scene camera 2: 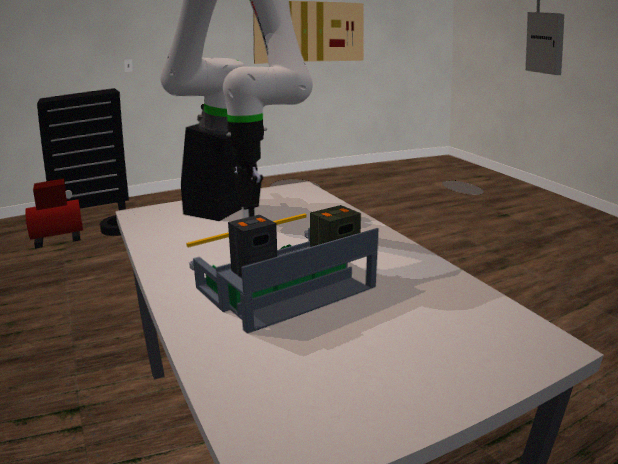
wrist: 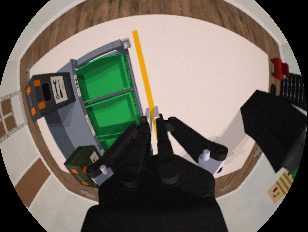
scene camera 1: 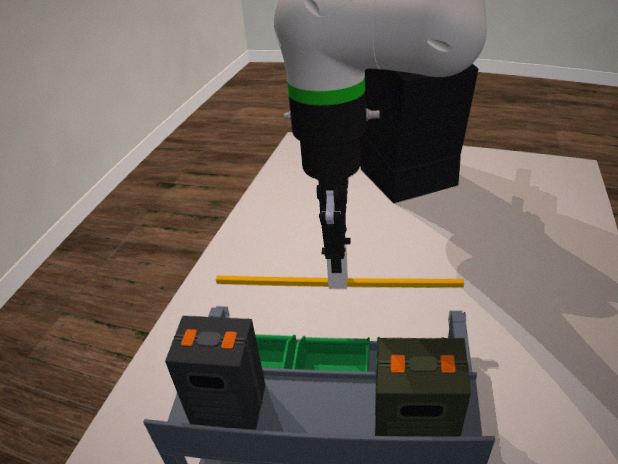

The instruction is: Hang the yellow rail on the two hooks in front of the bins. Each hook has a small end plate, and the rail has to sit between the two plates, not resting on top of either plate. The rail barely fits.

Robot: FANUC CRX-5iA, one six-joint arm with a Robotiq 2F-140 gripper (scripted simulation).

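Observation:
My gripper in the pictures, also in scene camera 2 and in the wrist view. Yellow rail in the pictures too.

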